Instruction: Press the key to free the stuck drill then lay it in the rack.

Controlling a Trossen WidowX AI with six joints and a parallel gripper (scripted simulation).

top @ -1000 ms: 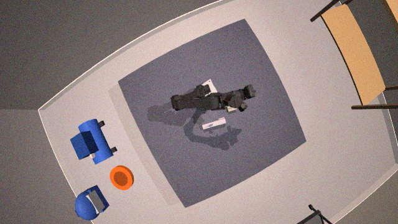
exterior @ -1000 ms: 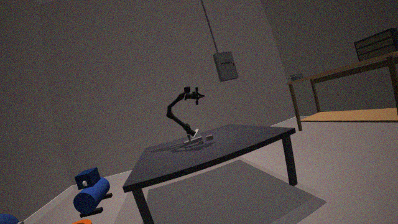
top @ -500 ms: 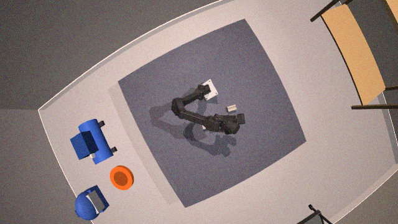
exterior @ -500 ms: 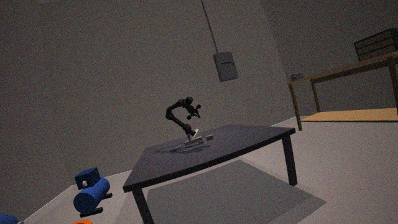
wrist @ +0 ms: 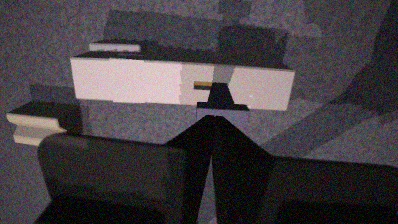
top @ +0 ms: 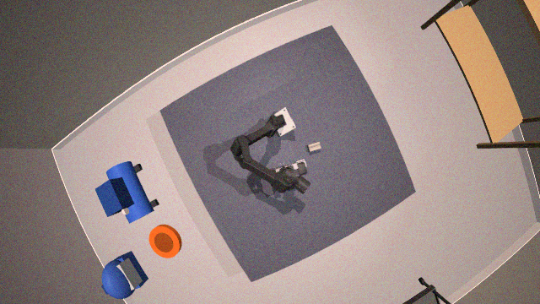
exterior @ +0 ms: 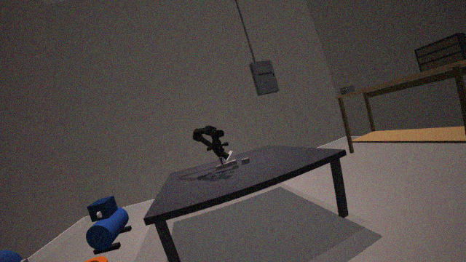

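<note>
Right now the drill is 50 mm to the left of my gripper tip and 90 mm below it. Round my gripper tip: rack: 60 mm behind, 210 mm to the left, 110 mm below.
</note>
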